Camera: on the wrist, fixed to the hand. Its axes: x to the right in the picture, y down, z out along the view.
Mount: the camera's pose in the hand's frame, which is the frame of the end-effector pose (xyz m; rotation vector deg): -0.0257 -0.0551 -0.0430 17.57 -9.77 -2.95
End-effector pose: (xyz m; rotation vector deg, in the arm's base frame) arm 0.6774 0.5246 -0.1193 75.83 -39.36 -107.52
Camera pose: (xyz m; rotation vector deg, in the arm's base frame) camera 0.7092 0.5773 -0.1612 79.53 -61.48 -114.58
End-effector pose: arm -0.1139 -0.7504 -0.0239 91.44 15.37 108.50
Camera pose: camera -0.1343 -0.7124 -0.0846 110.00 31.02 98.92
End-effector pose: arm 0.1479 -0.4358 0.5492 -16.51 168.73 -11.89
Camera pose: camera 0.1746 -0.4789 0.6038 -18.29 154.03 -34.51
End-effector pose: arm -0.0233 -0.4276 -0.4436 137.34 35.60 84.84
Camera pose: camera -0.0840 -0.3920 -0.4680 153.25 52.62 69.77
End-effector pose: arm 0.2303 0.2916 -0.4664 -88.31 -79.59 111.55
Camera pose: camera 0.2599 0.3215 -0.4050 -69.56 -63.68 124.93
